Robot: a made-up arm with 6 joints. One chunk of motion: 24 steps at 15 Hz.
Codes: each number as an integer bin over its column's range. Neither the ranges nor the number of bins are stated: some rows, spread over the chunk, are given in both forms.
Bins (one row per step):
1: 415 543 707 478 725 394
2: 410 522 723 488 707 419
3: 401 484 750 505 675 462
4: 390 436 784 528 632 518
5: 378 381 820 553 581 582
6: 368 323 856 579 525 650
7: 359 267 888 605 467 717
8: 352 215 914 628 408 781
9: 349 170 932 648 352 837
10: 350 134 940 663 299 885
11: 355 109 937 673 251 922
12: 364 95 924 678 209 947
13: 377 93 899 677 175 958
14: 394 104 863 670 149 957
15: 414 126 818 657 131 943
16: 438 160 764 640 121 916
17: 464 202 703 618 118 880
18: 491 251 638 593 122 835
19: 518 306 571 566 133 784
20: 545 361 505 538 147 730
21: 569 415 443 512 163 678
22: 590 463 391 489 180 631
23: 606 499 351 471 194 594
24: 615 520 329 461 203 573
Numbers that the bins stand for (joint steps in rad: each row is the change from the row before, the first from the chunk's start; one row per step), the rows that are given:
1: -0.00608 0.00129 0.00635 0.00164 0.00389 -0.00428
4: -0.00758 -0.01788 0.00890 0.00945 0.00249 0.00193
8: -0.00986 -0.05748 0.01319 0.02507 -0.00087 0.01509
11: -0.00968 -0.07647 0.01395 0.03209 -0.00323 0.02215
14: -0.00734 -0.07737 0.01151 0.03162 -0.00476 0.02390
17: -0.00313 -0.05981 0.00622 0.02350 -0.00523 0.02004
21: 0.00317 -0.02164 -0.00237 0.00695 -0.00455 0.00993
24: 0.00594 -0.00283 -0.00613 -0.00101 -0.00395 0.00468
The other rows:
2: -0.00638 -0.00247 0.00688 0.00320 0.00362 -0.00303
3: -0.00692 -0.00928 0.00777 0.00586 0.00314 -0.00088
5: -0.00830 -0.02773 0.01009 0.01335 0.00172 0.00513
6: -0.00890 -0.03813 0.01128 0.01741 0.00088 0.00853
7: -0.00944 -0.04816 0.01233 0.02147 0.00001 0.01189
9: -0.01004 -0.06554 0.01379 0.02819 -0.00171 0.01789
10: -0.00998 -0.07199 0.01405 0.03053 -0.00251 0.02029
12: -0.00914 -0.07898 0.01352 0.03287 -0.00386 0.02340
13: -0.00836 -0.07934 0.01270 0.03272 -0.00437 0.02395
15: -0.00614 -0.07342 0.01002 0.02959 -0.00503 0.02320
16: -0.00469 -0.06733 0.00824 0.02694 -0.00518 0.02185
18: -0.00151 -0.05103 0.00408 0.01960 -0.00517 0.01779
19: 0.00011 -0.04117 0.00186 0.01538 -0.00500 0.01524
20: 0.00173 -0.03132 -0.00032 0.01101 -0.00479 0.01254
22: 0.00444 -0.01304 -0.00408 0.00336 -0.00430 0.00758
23: 0.00540 -0.00659 -0.00541 0.00055 -0.00409 0.00573

